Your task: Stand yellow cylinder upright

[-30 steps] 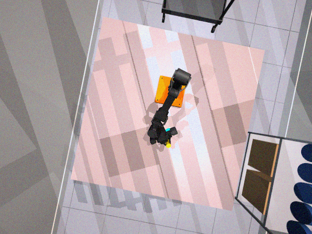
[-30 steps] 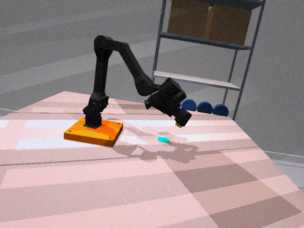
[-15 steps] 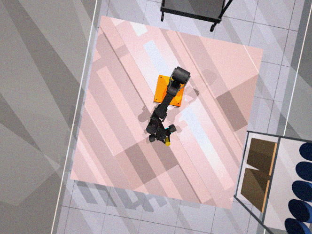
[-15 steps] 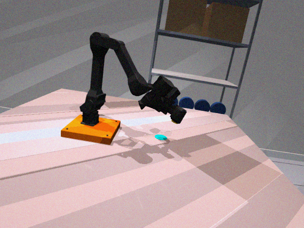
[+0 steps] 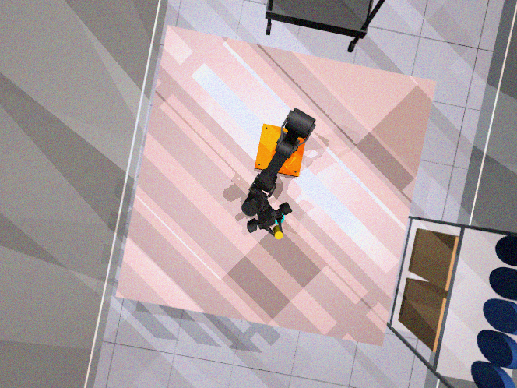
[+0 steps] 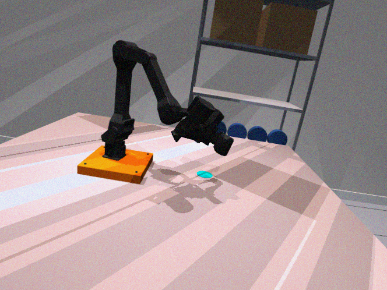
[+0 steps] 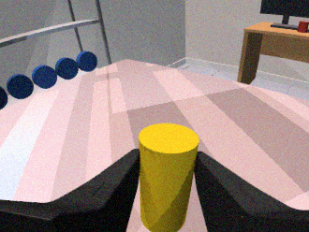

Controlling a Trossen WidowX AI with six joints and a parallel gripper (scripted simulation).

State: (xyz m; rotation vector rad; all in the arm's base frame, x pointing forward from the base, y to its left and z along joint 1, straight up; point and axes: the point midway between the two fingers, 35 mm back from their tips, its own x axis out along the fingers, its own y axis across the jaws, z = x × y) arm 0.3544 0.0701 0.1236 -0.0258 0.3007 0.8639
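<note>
Right now my gripper tip is 50 mm past the cyan circle and 150 mm above it. Also, from my gripper tip: yellow cylinder: 20 mm below.
</note>
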